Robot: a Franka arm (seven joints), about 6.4 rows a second.
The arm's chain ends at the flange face. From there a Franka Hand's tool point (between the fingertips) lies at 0.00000 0.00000 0.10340 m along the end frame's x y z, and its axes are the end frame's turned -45 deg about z.
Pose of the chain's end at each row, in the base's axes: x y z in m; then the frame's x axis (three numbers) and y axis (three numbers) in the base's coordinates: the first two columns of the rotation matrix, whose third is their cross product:
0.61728, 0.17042, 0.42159, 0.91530, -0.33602, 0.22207, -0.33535, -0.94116, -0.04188
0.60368, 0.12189, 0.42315, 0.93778, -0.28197, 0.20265, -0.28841, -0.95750, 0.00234
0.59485, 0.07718, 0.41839, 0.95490, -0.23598, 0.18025, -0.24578, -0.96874, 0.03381
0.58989, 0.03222, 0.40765, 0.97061, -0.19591, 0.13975, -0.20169, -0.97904, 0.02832
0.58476, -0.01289, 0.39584, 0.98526, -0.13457, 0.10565, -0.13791, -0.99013, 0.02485
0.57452, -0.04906, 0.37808, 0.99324, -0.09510, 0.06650, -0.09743, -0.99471, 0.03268
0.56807, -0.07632, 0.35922, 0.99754, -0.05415, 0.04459, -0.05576, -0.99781, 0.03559
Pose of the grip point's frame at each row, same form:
0.64035, 0.16668, 0.32087, 0.88434, 0.42790, 0.18664, 0.41009, -0.90310, 0.12741
0.62368, 0.11562, 0.32190, 0.86705, 0.47767, 0.14164, 0.45917, -0.87644, 0.14495
0.61208, 0.06926, 0.31674, 0.84901, 0.51814, 0.10355, 0.50142, -0.85187, 0.15136
0.60346, 0.02646, 0.30531, 0.82894, 0.55376, 0.07879, 0.54371, -0.83082, 0.11884
0.59523, -0.01693, 0.29305, 0.79420, 0.60497, 0.05713, 0.59917, -0.79528, 0.09228
0.58104, -0.05309, 0.27496, 0.77122, 0.63612, 0.02391, 0.63343, -0.77061, 0.07013
0.57247, -0.08025, 0.25599, 0.74480, 0.66727, 0.00636, 0.66594, -0.74385, 0.05670

